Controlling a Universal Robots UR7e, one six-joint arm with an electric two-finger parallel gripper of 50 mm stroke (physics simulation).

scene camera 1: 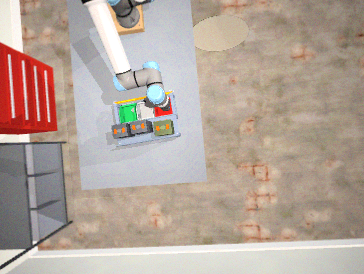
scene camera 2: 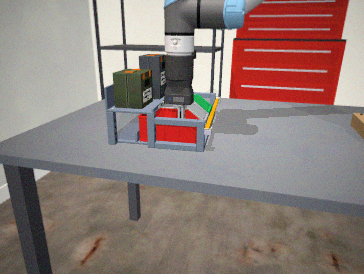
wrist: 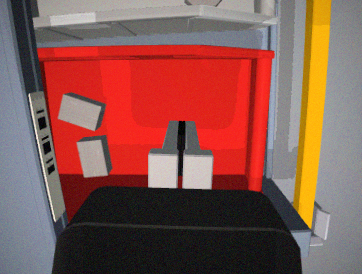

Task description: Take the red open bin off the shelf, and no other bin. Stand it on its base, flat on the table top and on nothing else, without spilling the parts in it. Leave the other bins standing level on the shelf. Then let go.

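Frame: origin at the arm's base, x left, y back, z up, level; centimetres.
Seen in the pictures: gripper, fingertip midpoint: [wrist: 181, 137]; arm's base, link origin: [scene camera 1: 128, 17].
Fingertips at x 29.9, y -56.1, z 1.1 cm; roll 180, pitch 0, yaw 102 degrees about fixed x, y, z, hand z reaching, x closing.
Observation:
Pixels of each thing's top centre, then the offset from my fingertips to it. "pt": a spot on its surface instead. Level surfaces: height alone.
- red open bin, top centre: [wrist: 132, 146] [scene camera 2: 172, 113] [scene camera 1: 163, 110] dx +0.4, dy -2.6, dz +2.6 cm
- blue-grey shelf, surface spot: [scene camera 2: 151, 134] pt dx +8.8, dy -4.6, dz -1.5 cm
- white bin, top centre: [scene camera 2: 181, 104] [scene camera 1: 144, 113] dx -10.8, dy -5.4, dz +2.6 cm
- green bin, top centre: [scene camera 2: 187, 97] [scene camera 1: 127, 116] dx -21.5, dy -8.5, dz +2.6 cm
- olive case, top centre: [scene camera 2: 133, 70] [scene camera 1: 162, 127] dx +3.6, dy -13.4, dz +14.4 cm
- yellow bar, top centre: [scene camera 2: 212, 110] dx -13.6, dy +4.4, dz +1.0 cm
- label strip, surface spot: [wrist: 45, 150] pt dx +0.6, dy -6.1, dz +5.1 cm
- grey table, surface height: dz -5.5 cm
The red open bin [scene camera 1: 162, 112] [scene camera 2: 176, 134] [wrist: 180, 95] stands in the front tier of the blue-grey shelf [scene camera 2: 151, 134], at the end nearest scene camera 2. Two grey block parts [wrist: 80, 111] [wrist: 92, 157] lie in it, on the left in the wrist view. My gripper [scene camera 2: 181, 111] [wrist: 181, 137] is shut with nothing between its fingers. It points down over the red bin's opening, fingertips low; whether they touch the bin is unclear. The white bin [scene camera 1: 145, 110] is beside the red one, and the green bin [scene camera 1: 127, 113] [scene camera 2: 202, 103] is beyond it.
An olive case [scene camera 1: 164, 128] [scene camera 2: 131, 90] and dark cases [scene camera 1: 140, 127] [scene camera 2: 152, 75] stand on the shelf's higher rear tier. A yellow bar [scene camera 2: 212, 114] [wrist: 312, 115] runs along the shelf's front. A label strip [wrist: 45, 150] borders the red bin. The shelf stands on the grey table [scene camera 1: 140, 170] [scene camera 2: 280, 165].

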